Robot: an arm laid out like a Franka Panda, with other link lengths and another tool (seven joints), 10 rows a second.
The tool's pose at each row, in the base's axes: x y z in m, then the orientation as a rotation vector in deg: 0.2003, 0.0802, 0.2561, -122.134, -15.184, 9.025; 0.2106, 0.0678, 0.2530, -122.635, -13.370, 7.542; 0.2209, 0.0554, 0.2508, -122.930, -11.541, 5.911; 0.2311, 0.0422, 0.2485, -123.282, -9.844, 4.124; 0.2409, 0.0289, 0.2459, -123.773, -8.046, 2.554; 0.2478, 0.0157, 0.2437, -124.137, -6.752, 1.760; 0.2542, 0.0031, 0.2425, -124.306, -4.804, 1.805; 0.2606, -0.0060, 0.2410, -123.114, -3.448, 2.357; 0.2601, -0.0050, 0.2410, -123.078, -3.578, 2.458; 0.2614, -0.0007, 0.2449, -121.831, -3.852, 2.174; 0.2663, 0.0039, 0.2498, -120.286, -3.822, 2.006
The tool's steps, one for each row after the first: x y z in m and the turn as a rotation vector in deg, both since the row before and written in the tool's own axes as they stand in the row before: 0.0069, 0.0105, -0.0106, -0.343, 1.771, 0.770; 0.0074, 0.0097, -0.0108, -0.173, 1.883, 0.701; 0.0076, 0.0101, -0.0111, -0.278, 1.939, 0.553; 0.0076, 0.0104, -0.0107, -0.430, 1.813, 0.720; 0.0052, 0.0097, -0.0102, -0.325, 1.059, 0.646; 0.0051, 0.0085, -0.0101, -0.091, 0.708, 1.426; 0.0057, 0.0067, -0.0070, 1.243, 0.135, 1.147; -0.0004, -0.0006, 0.0009, 0.033, -0.123, -0.055; 0.0015, -0.0056, 0.0014, 1.234, 0.102, -0.350; 0.0052, -0.0064, 0.0010, 1.543, 0.143, -0.098
